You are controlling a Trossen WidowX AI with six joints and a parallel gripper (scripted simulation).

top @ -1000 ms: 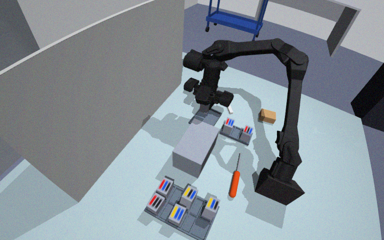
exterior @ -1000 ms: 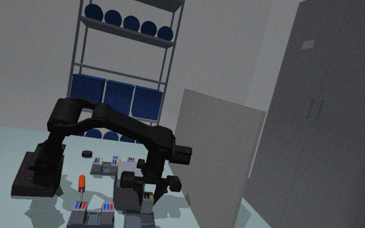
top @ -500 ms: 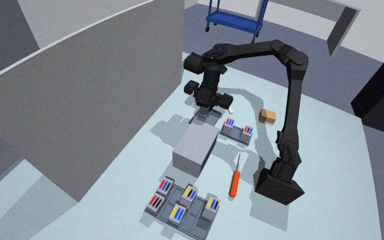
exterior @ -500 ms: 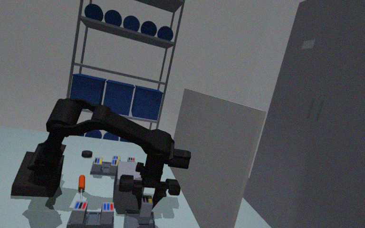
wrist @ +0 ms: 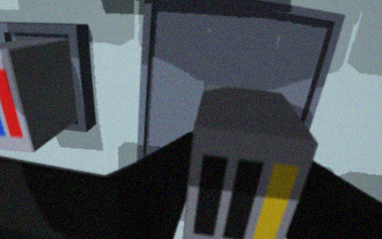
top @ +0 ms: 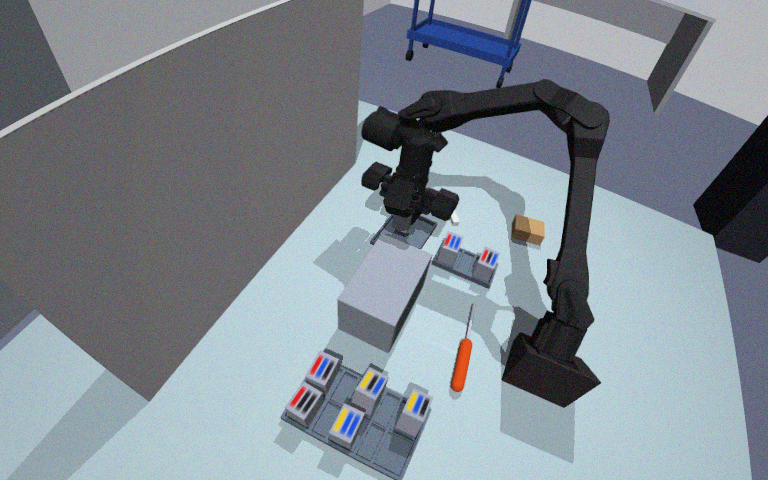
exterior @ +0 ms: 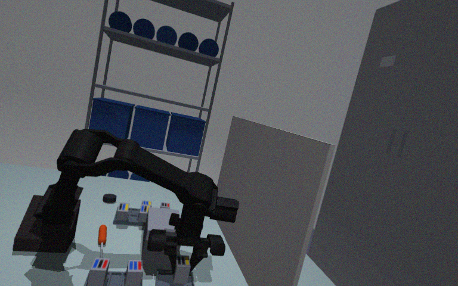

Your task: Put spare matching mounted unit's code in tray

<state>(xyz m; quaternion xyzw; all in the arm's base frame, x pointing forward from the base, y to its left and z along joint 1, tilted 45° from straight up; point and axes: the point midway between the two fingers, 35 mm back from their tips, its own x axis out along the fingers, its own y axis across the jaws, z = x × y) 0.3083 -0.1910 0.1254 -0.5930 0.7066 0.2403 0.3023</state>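
The flat tray lies 1 cm behind my gripper tip and 4 cm below it. From my gripper tip the other things lie so: white bar (9 cm behind, 11 cm to the right, 4 cm below); then small rack (15 cm behind, 3 cm to the left, 4 cm below); then grey spare (2 cm above).
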